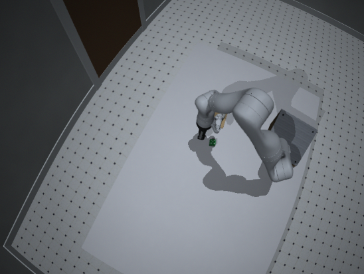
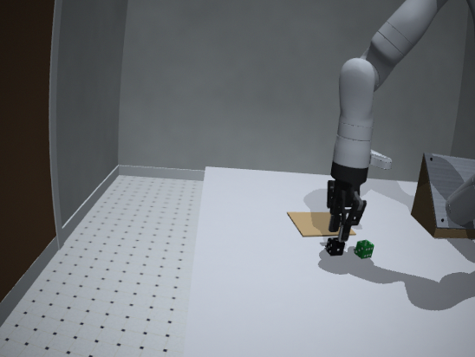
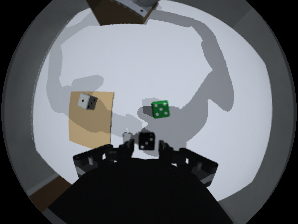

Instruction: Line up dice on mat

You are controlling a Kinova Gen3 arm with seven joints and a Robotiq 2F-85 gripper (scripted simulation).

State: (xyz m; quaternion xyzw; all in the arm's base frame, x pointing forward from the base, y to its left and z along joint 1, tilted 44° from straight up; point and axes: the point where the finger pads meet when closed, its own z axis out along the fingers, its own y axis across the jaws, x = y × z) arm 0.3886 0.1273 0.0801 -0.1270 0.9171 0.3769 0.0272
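Right now the black die is 40 mm below my hand. The rest, counted from my hand: green die: 70 mm behind, 10 mm to the left, 40 mm below; white die: 40 mm behind, 150 mm to the right, 40 mm below; tan mat: 10 mm ahead, 150 mm to the right, 50 mm below.
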